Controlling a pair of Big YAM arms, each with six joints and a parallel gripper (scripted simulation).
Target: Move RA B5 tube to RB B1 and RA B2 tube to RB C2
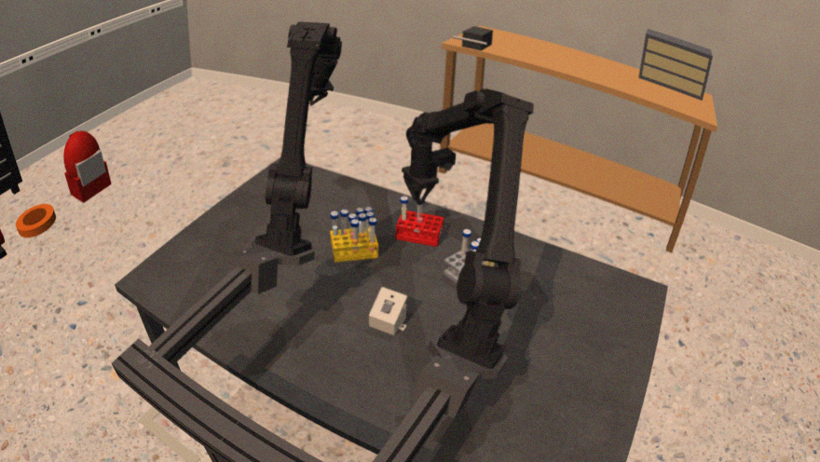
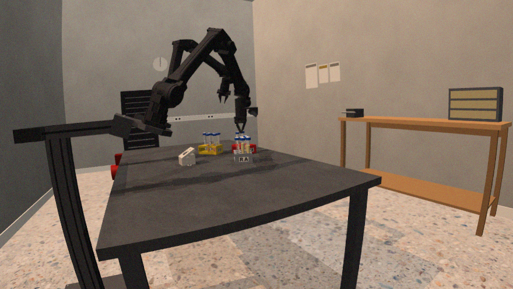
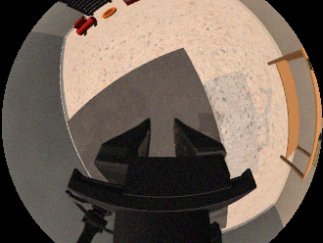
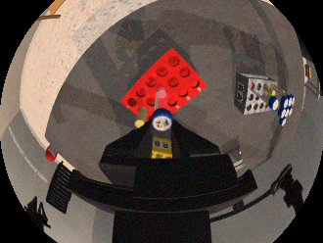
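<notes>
Now: right hand 100 mm above the red rack and 10 mm short of it.
</notes>
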